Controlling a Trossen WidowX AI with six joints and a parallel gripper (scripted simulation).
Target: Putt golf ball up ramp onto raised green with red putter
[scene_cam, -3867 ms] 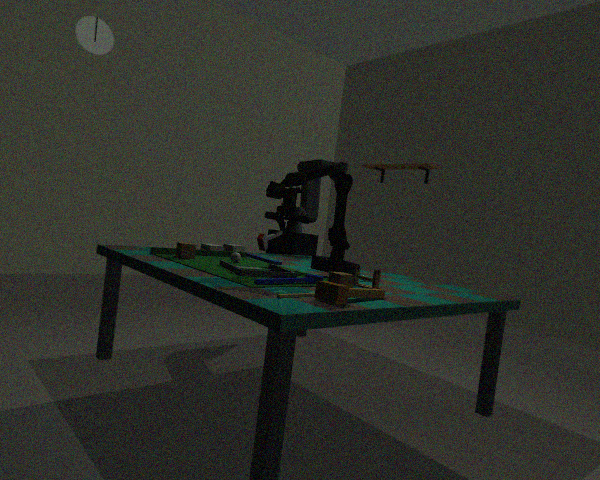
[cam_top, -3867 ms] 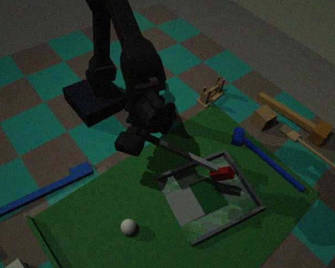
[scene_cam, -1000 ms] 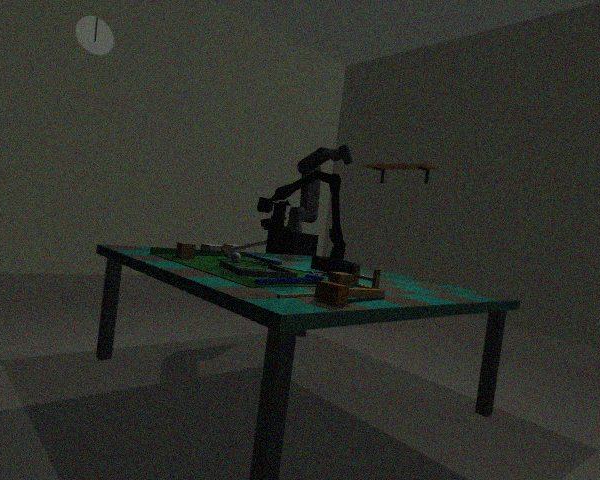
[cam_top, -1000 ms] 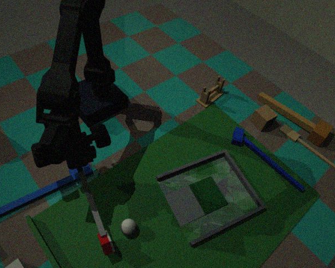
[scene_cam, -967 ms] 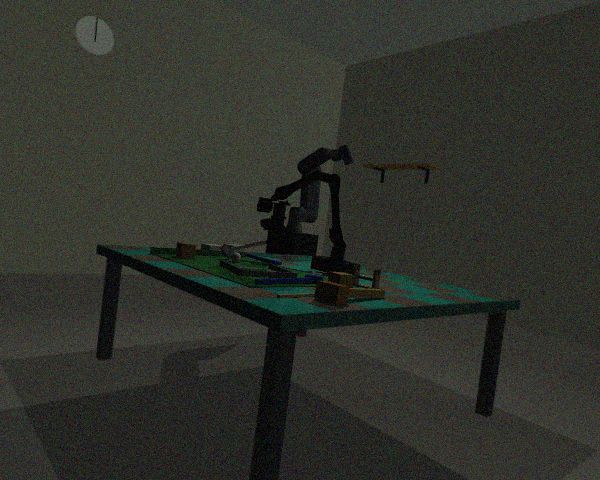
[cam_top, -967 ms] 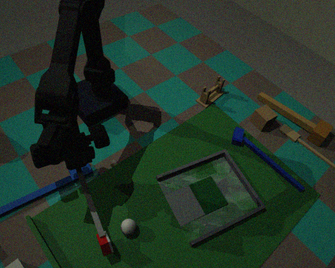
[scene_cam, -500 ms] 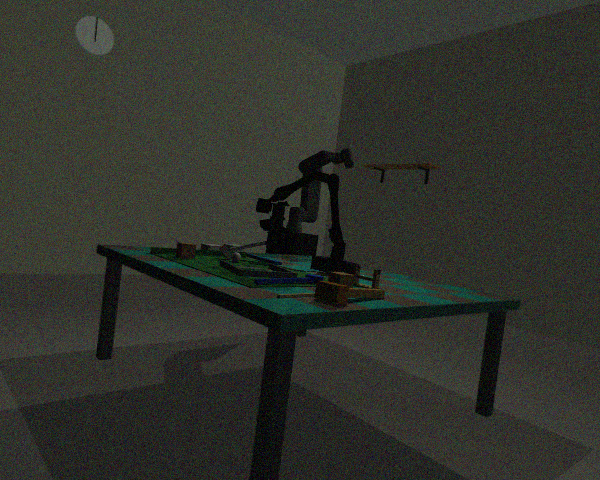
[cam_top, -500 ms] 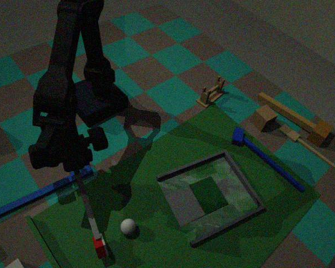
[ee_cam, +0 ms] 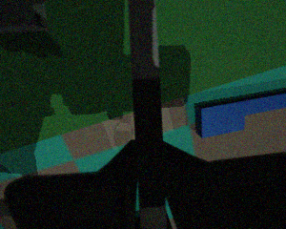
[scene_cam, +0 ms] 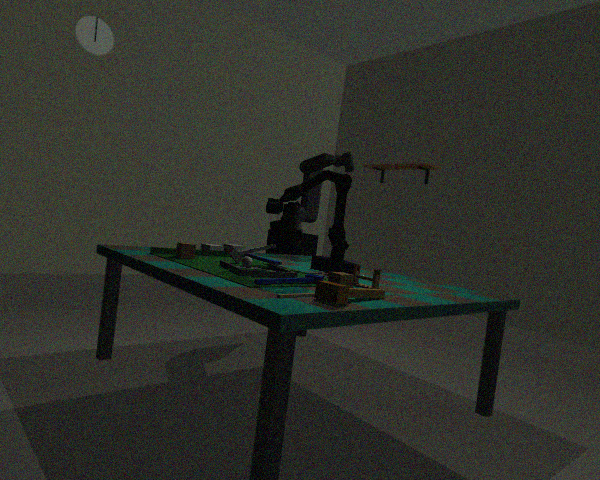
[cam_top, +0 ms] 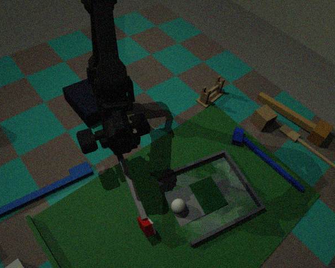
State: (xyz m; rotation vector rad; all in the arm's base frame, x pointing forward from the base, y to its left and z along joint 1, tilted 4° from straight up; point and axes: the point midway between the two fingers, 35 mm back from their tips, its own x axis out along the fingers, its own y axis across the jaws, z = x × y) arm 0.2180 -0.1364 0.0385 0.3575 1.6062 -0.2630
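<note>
Right now my gripper tip is 110 mm short of the red putter, 40 mm to the left of it and 10 mm above it. Round my gripper tip: white golf ball (240 mm ahead, 10 mm to the left, 50 mm below).
</note>
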